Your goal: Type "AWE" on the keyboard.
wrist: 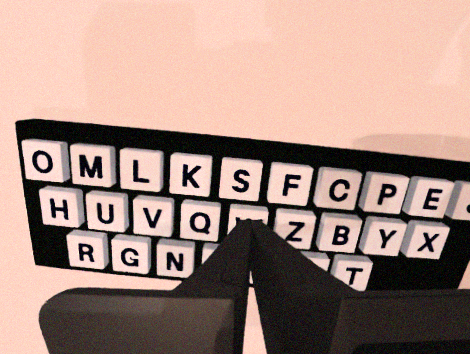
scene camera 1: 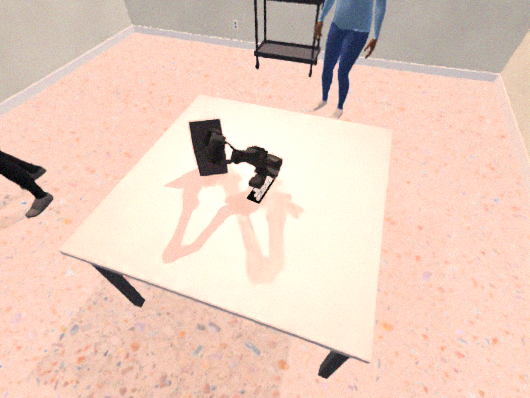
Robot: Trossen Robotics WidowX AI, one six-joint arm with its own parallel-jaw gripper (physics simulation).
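Seen in the pictures: gripper, fingertip midpoint: (wrist: pixel 249 229) (scene camera 1: pixel 263 184); arm's base, link origin: (scene camera 1: pixel 212 137).
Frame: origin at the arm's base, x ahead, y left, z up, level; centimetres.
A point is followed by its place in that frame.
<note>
The black keyboard (scene camera 1: pixel 262 190) @(x 26.2, y -10.0, z -20.1 cm) (wrist: pixel 125 139) @(x 29.9, y -1.4, z -20.7 cm) with white lettered keys lies on the table, slightly slanted in the wrist view. My gripper (scene camera 1: pixel 257 181) @(x 25.5, y -5.8, z -20.1 cm) (wrist: pixel 249 229) @(x 25.5, y -5.8, z -20.1 cm) is shut and empty, its pointed tips together over the W key (wrist: pixel 248 212) @(x 26.2, y -5.9, z -20.2 cm), hiding most of its letter. Whether the tips touch it I cannot tell. The E key (wrist: pixel 431 198) @(x 25.8, y -13.6, z -20.2 cm) is at the right of the top row, between P and a cut-off key. The A key (wrist: pixel 320 259) @(x 23.5, y -8.8, z -20.2 cm), left of T in the bottom row, is mostly hidden behind the right finger.
The arm's black base plate (scene camera 1: pixel 197 131) @(x -6.8, y -0.7, z 3.0 cm) stands on the white table (scene camera 1: pixel 320 280) @(x 59.0, y -49.2, z -21.8 cm), left of the keyboard in the scene view. Arm shadows cross the table. A black cart (scene camera 1: pixel 287 52) and a person in blue (scene camera 1: pixel 345 45) are behind the table; another person's legs (scene camera 1: pixel 22 177) show at left.
</note>
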